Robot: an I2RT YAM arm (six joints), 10 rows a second.
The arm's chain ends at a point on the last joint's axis. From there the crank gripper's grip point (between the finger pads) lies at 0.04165 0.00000 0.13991 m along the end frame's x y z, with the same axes.
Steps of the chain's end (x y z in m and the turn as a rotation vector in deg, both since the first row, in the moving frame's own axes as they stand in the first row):
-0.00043 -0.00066 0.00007 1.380 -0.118 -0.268
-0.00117 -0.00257 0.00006 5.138 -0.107 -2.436
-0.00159 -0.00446 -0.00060 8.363 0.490 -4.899
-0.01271 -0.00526 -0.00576 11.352 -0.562 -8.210
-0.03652 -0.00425 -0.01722 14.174 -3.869 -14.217
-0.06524 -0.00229 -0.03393 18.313 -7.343 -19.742
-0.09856 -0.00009 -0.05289 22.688 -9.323 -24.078
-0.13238 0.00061 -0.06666 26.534 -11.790 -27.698
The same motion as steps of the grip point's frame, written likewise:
-0.00073 -0.00422 0.00011 1.380 -0.118 -0.268
-0.00174 -0.01686 -0.00050 5.138 -0.107 -2.436
-0.00142 -0.02835 -0.00271 8.363 0.490 -4.899
-0.01647 -0.03856 -0.00868 11.352 -0.562 -8.210
-0.05138 -0.04743 -0.02028 14.174 -3.869 -14.217
-0.09278 -0.05686 -0.03918 18.313 -7.343 -19.742
-0.13538 -0.06536 -0.06232 22.688 -9.323 -24.078
-0.17942 -0.07277 -0.08049 26.534 -11.790 -27.698

